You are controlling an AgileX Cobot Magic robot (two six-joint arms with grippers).
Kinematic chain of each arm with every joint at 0, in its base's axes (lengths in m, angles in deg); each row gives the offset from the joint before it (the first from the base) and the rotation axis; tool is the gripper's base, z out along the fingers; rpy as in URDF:
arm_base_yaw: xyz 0 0 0.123 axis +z
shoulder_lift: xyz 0 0 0 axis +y
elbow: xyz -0.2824 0 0.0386 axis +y
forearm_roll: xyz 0.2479 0 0.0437 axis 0.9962 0 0.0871
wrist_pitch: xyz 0 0 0 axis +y
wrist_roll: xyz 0.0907 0 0.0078 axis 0.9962 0 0.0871
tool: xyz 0 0 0 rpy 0 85 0
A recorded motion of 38 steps. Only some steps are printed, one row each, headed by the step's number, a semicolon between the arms.
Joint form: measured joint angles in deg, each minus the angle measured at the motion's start. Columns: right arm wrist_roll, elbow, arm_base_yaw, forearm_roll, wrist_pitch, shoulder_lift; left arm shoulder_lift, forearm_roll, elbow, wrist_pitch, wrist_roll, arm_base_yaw.
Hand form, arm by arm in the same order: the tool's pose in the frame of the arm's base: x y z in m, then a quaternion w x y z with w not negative. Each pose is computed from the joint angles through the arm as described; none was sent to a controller.
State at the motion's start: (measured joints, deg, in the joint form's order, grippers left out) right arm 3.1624 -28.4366 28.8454 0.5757 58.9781 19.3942; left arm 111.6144 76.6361 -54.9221 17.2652 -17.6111 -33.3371
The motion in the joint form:
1: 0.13 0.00 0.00 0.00 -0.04 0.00; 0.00 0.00 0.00 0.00 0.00 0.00
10: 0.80 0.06 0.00 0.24 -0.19 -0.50; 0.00 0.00 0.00 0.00 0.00 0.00
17: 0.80 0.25 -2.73 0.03 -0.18 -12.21; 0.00 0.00 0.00 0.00 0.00 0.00
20: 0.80 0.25 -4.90 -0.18 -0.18 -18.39; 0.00 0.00 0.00 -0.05 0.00 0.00
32: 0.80 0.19 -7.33 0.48 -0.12 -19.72; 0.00 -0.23 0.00 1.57 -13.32 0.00
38: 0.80 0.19 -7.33 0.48 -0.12 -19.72; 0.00 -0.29 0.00 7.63 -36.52 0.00
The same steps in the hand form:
1: 0.0424 0.0242 0.2710 0.36716 -0.20351 0.90082 0.11093; 0.3165 -0.1766 0.1161 0.25365 0.64892 0.68909 0.19930
10: 0.0412 0.0240 0.2712 0.37047 -0.19752 0.90010 0.11640; 0.3165 -0.1766 0.1161 0.25365 0.64892 0.68909 0.19930
17: 0.0148 0.0082 0.2768 0.46095 -0.16844 0.86164 0.12931; 0.3165 -0.1766 0.1161 0.25365 0.64892 0.68909 0.19930
20: 0.0000 0.0006 0.2778 0.50902 -0.14766 0.83797 0.13003; 0.3165 -0.1767 0.1161 0.25385 0.64903 0.68901 0.19894
32: -0.0038 0.0000 0.2779 0.51997 -0.12908 0.83477 0.12699; 0.3169 -0.1742 0.1163 0.26985 0.55929 0.76293 0.17976
38: -0.0038 0.0000 0.2779 0.51997 -0.12908 0.83477 0.12699; 0.3184 -0.1648 0.1178 0.29022 0.37686 0.86294 0.17053

